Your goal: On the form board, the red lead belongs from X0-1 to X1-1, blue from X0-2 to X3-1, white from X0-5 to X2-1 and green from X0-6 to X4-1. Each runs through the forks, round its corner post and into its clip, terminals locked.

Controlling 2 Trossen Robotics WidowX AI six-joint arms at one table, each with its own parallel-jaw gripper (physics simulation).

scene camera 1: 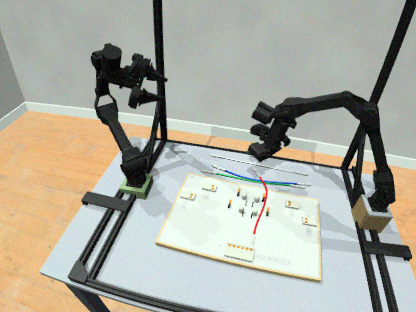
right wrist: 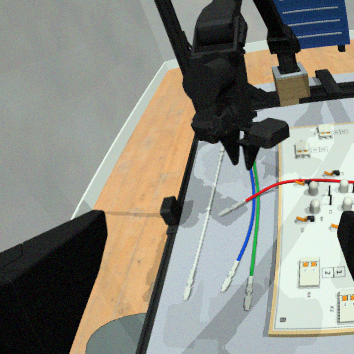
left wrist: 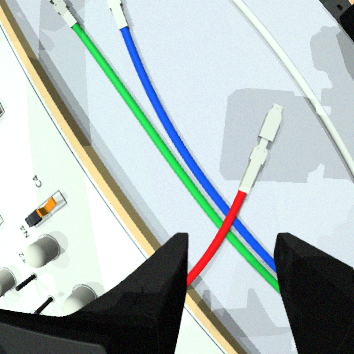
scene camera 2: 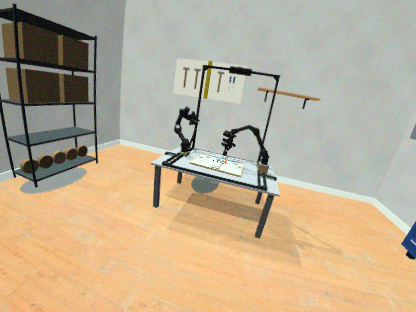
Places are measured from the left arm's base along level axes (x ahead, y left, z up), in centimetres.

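Pixels of known places: left gripper, between the fingertips: [scene camera 1: 262,160] [right wrist: 242,166] [left wrist: 232,244] [scene camera 2: 225,150]; right gripper, between the fingertips: [scene camera 1: 165,89] [right wrist: 228,224] [scene camera 2: 199,122]; left arm's base, origin of its link: [scene camera 1: 377,205] [right wrist: 288,68] [scene camera 2: 264,163]; right arm's base, origin of its link: [scene camera 1: 136,181] [scene camera 2: 184,151].
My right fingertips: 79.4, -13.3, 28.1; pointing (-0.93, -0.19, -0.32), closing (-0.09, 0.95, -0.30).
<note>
Ahead of a thing's pixels: the offset from my right fingertips to its top centre, as dx, dy, dz. "spot": to the spot under its first point.
The red lead [scene camera 1: 266,195] [left wrist: 234,212] [right wrist: 320,180] runs across the form board @(-31.5, +19.2, -36.4) [scene camera 1: 197,237] among the posts. Its upper terminal rests beyond the board's edge, its lower one by the orange-slotted block @(spot: -29.9, +32.9, -35.4) [scene camera 1: 239,252]; whether that one is seated cannot be told. Red crosses over the blue lead @(spot: -30.3, -3.8, -37.6) [left wrist: 170,130] [right wrist: 254,215] and green lead @(spot: -27.5, -3.0, -37.6) [left wrist: 135,110] [right wrist: 257,225], which lie on the table with the white lead @(spot: -36.7, -12.5, -37.9) [scene camera 1: 259,165] [left wrist: 300,80] [right wrist: 205,225]. My left gripper [left wrist: 232,244] [right wrist: 242,166] is partly open and empty above the leads. My right gripper [scene camera 1: 161,89] is wide open and empty, high at the left.
Small connector blocks @(spot: -17.1, +7.3, -35.4) [scene camera 1: 209,188] [right wrist: 309,272] sit near the board's sides. Pale posts @(-30.3, +9.1, -33.6) [left wrist: 42,251] and orange clips stand mid-board. A black frame rail [right wrist: 167,260] edges the table. A green arm base [scene camera 1: 136,186] and a wooden one [scene camera 1: 367,216] stand at the sides.
</note>
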